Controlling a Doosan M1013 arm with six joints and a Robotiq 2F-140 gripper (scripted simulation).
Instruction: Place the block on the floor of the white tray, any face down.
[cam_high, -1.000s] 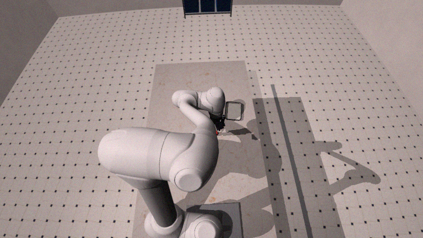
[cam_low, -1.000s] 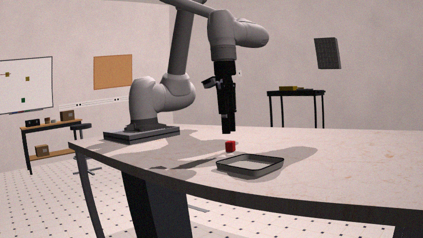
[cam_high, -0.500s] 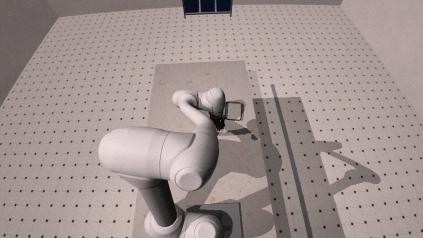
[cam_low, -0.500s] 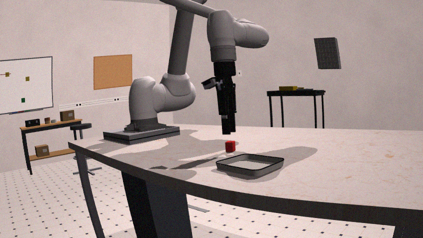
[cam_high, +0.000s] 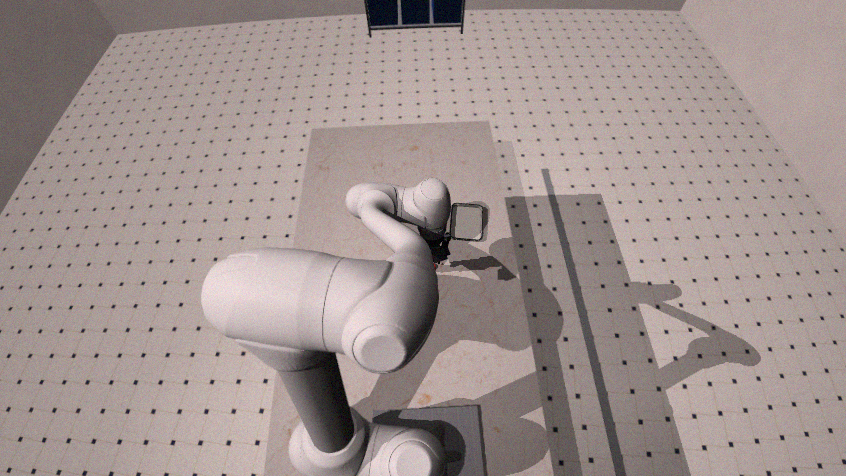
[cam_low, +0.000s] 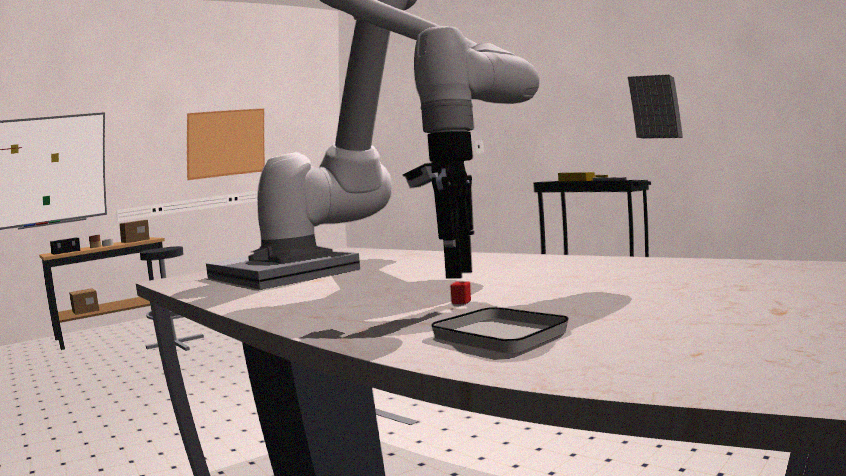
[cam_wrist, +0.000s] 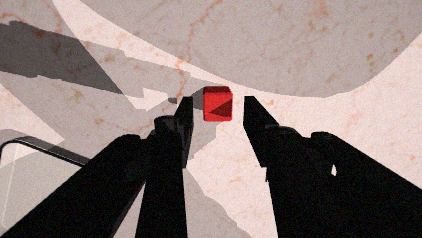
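Now: hand 6 cm above the red block. From my hand the other things lie so: white tray: 19 cm ahead, 16 cm to the right, 7 cm below.
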